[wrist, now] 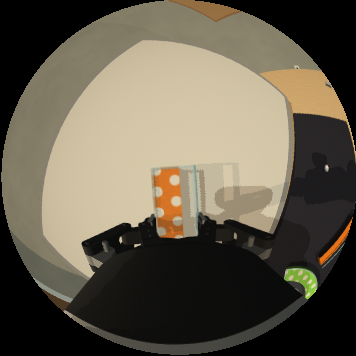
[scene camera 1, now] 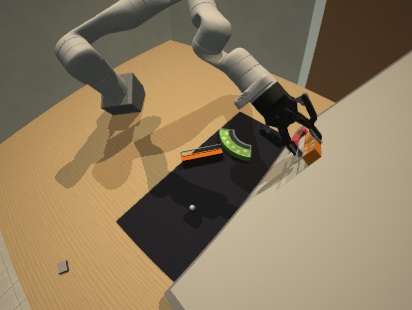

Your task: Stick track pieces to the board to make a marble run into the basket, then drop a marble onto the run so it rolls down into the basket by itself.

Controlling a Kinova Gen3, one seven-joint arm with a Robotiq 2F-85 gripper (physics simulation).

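Pixels of known places: gripper, fingertip midpoint: (wrist: 176, 220); arm's base at its link origin: (scene camera 1: 116, 89).
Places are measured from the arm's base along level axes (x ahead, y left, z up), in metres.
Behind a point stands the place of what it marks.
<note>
My gripper (scene camera 1: 307, 145) {z 0.084, x 0.689, y 0.068 m} (wrist: 176, 220) {z 0.084, x 0.689, y 0.068 m} is shut on an orange track piece with white dots and a clear side (scene camera 1: 313, 151) {z 0.133, x 0.699, y 0.017 m} (wrist: 168, 200) {z 0.110, x 0.682, y 0.045 m}. It holds the piece close in front of the large beige board (scene camera 1: 325, 225) {z 0.209, x 0.761, y -0.152 m} (wrist: 175, 100) {z 0.142, x 0.725, y -0.092 m}; whether they touch I cannot tell. A small red part (scene camera 1: 300, 134) shows between the fingers in the scene view. A green dotted curved track piece (scene camera 1: 235, 148) {z -0.110, x 0.469, y 0.107 m} (wrist: 308, 281) and an orange straight track piece (scene camera 1: 201, 156) {z -0.101, x 0.409, y 0.012 m} (wrist: 336, 245) lie side by side on the black mat (scene camera 1: 160, 230) {z -0.132, x 0.470, y -0.233 m} (wrist: 320, 132) {z -0.132, x 0.499, y -0.236 m}. A marble (scene camera 1: 192, 207) {z -0.117, x 0.496, y -0.129 m} (wrist: 326, 168) {z -0.118, x 0.493, y -0.123 m} rests on the mat. The basket does not show clearly.
The mat lies on the wooden table (scene camera 1: 90, 215) {z -0.135, x 0.270, y -0.354 m} (wrist: 310, 95) {z -0.135, x 0.492, y -0.413 m}, alongside the board's lower edge. A small grey block (scene camera 1: 62, 266) {z -0.123, x 0.343, y -0.511 m} (wrist: 328, 84) lies on the table, away from the mat. The arm's base (scene camera 1: 133, 92) {z -0.022, x 0.049, y 0.043 m} stands at the back of the table.
</note>
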